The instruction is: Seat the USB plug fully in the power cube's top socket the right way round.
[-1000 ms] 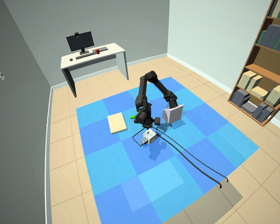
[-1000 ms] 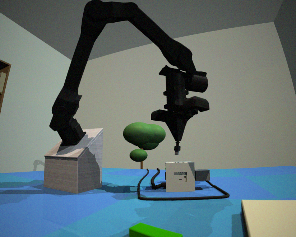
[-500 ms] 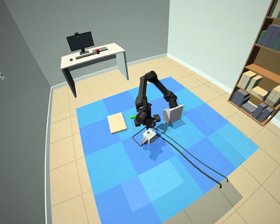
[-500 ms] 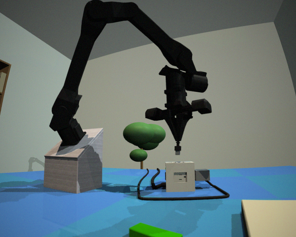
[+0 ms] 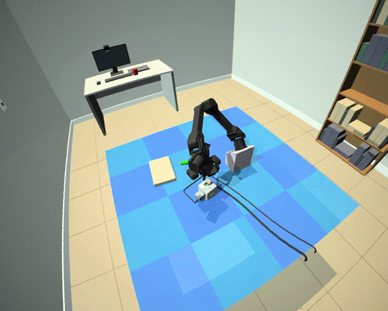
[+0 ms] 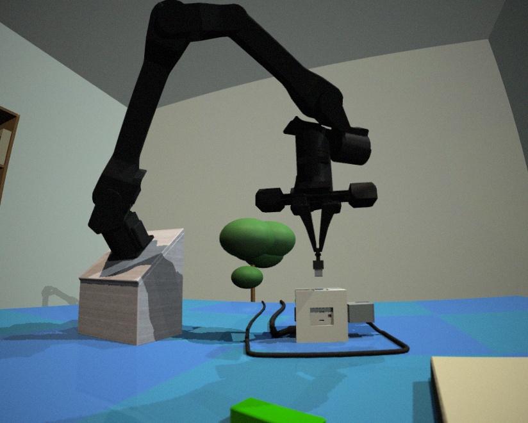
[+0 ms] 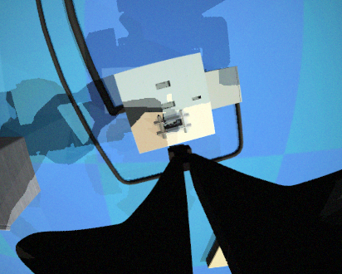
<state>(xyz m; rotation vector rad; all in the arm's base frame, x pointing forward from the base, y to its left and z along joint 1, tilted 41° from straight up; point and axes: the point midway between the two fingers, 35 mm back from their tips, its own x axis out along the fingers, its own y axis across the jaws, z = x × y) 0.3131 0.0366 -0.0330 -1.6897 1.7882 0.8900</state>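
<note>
My gripper tip is 20 mm above the black USB plug. The rest, counted from my gripper tip: green block 270 mm to the right, 130 mm below, 10 mm behind; then beige board 290 mm to the right, 160 mm ahead, 120 mm below.
</note>
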